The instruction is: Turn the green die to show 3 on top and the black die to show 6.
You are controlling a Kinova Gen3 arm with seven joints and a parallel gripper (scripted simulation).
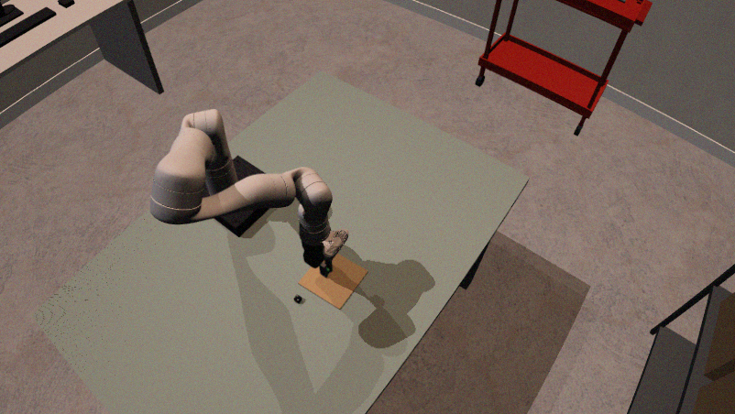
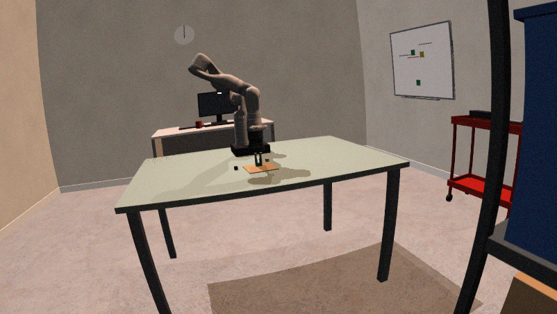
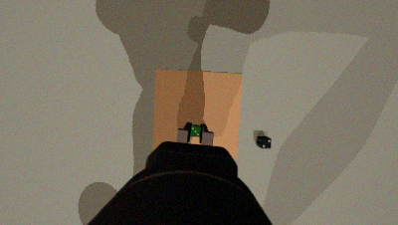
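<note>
The green die is 10 mm below my hand. Round my hand: white die: 80 mm behind, 70 mm to the left, 20 mm below; then black die: 20 mm behind, 110 mm to the right, 20 mm below; then orange mat: 20 mm ahead, 20 mm below.
</note>
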